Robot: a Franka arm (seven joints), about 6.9 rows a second.
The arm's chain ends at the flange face. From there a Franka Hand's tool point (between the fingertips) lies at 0.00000 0.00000 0.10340 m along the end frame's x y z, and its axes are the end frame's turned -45 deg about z.
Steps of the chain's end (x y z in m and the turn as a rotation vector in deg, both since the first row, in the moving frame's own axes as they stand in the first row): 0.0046, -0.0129, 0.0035, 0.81, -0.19, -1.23; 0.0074, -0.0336, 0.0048, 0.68, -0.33, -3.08; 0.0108, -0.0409, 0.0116, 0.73, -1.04, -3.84; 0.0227, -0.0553, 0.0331, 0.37, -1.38, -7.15; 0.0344, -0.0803, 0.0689, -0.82, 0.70, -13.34
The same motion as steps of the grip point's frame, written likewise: 0.0132, -0.0072, 0.0035, 0.71, 0.44, -1.23; 0.0294, -0.0198, 0.0048, 0.71, 0.25, -3.08; 0.0361, -0.0235, 0.0116, 1.25, -0.22, -3.84; 0.0537, -0.0252, 0.0331, 1.24, -0.71, -7.15; 0.0812, -0.0305, 0.0689, -1.07, -0.08, -13.34
